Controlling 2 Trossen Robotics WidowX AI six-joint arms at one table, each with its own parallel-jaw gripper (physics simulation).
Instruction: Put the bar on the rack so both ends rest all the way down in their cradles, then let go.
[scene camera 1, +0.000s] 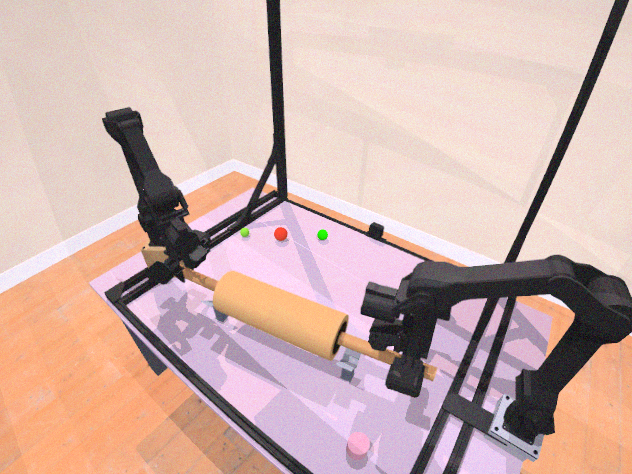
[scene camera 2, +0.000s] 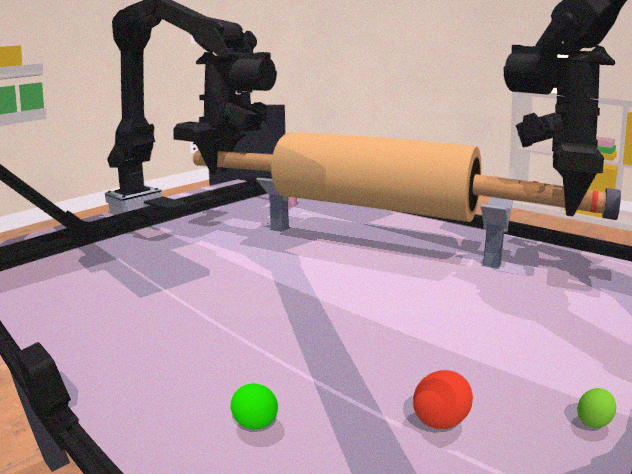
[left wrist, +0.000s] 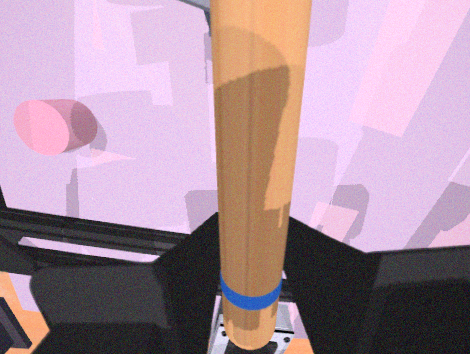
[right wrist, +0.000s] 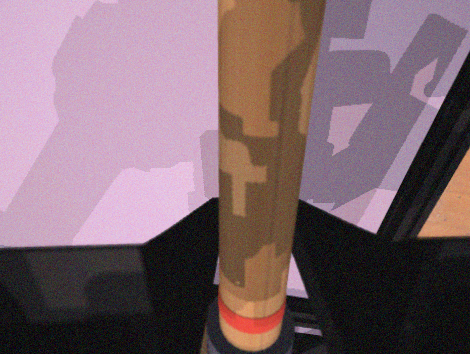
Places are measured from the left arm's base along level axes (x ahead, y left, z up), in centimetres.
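Where they show: left gripper, between the fingertips: (scene camera 1: 408, 371) (scene camera 2: 218, 172) (left wrist: 247, 218); right gripper, between the fingertips: (scene camera 1: 187, 278) (scene camera 2: 569, 212) (right wrist: 251, 205); left arm's base, origin of its link: (scene camera 1: 520, 423) (scene camera 2: 132, 190) (left wrist: 248, 352).
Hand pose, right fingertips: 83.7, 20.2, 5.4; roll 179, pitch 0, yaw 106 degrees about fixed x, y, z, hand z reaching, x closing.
Observation:
Each offset is from my right fingertips to the top centre of the thing, as dx, dy, dz. "pt": to the spot under its first point.
The wooden bar with its thick roller (scene camera 1: 280, 313) (scene camera 2: 375, 173) (left wrist: 255, 150) (right wrist: 260, 150) lies across above the rack, dipping slightly to the right in scene camera 2. My left gripper (scene camera 1: 404, 376) (scene camera 2: 212, 164) (left wrist: 247, 218) is shut on the bar near its blue-ringed end. My right gripper (scene camera 1: 179, 270) (scene camera 2: 572, 206) (right wrist: 251, 205) is shut on the bar near its red-ringed, dark-capped end. In scene camera 2 the rack's left cradle @(pt -46.0, -10.4, -6.0) (scene camera 2: 279, 211) and right cradle @(-10.6, -1.5, +0.2) (scene camera 2: 493, 244) show just below the bar. The roller partly hides the left one; contact cannot be told.
A pink cylinder @(-58.2, +2.9, -5.9) (scene camera 1: 358, 445) (left wrist: 42, 126) stands on the table. A green ball @(-10.3, -46.7, -5.8) (scene camera 1: 322, 234) (scene camera 2: 254, 406), a red ball @(+0.8, -37.1, -4.8) (scene camera 1: 280, 233) (scene camera 2: 443, 399) and a light green ball @(+12.1, -30.2, -6.2) (scene camera 1: 244, 232) (scene camera 2: 596, 408) lie apart from the rack. Black frame rails edge the table.

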